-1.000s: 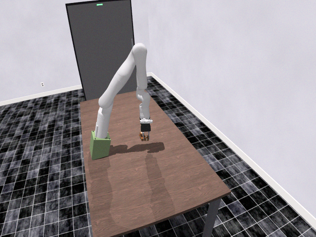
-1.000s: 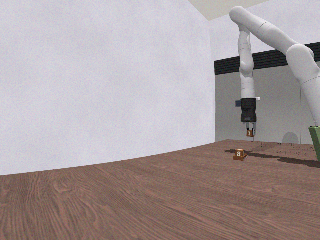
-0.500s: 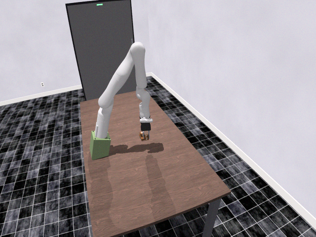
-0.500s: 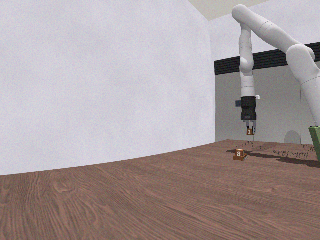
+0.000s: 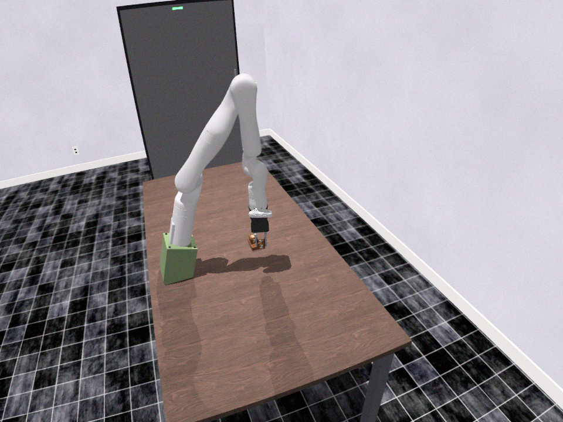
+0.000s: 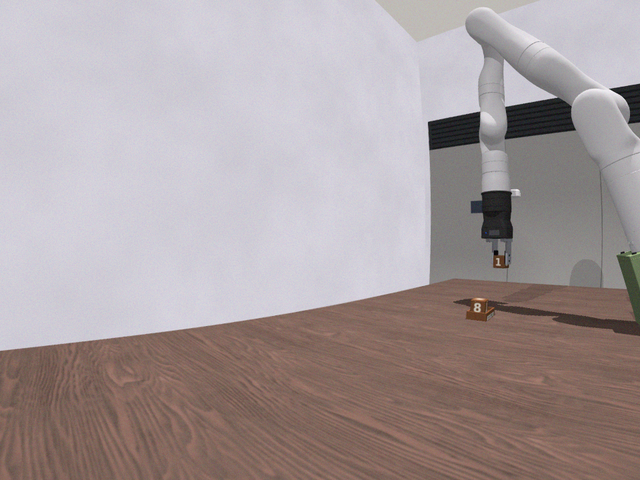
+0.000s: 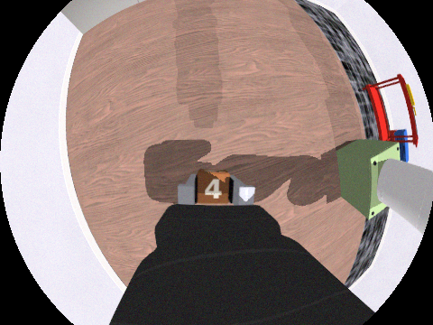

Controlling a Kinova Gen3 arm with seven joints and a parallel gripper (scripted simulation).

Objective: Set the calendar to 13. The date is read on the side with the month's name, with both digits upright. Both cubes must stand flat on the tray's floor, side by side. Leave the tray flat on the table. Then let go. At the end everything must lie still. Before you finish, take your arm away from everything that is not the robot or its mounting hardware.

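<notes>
Now: the brown number cube 1 cm below my hand. Round my hand: calendar tray (16 cm to the left, 12 cm below).
</notes>
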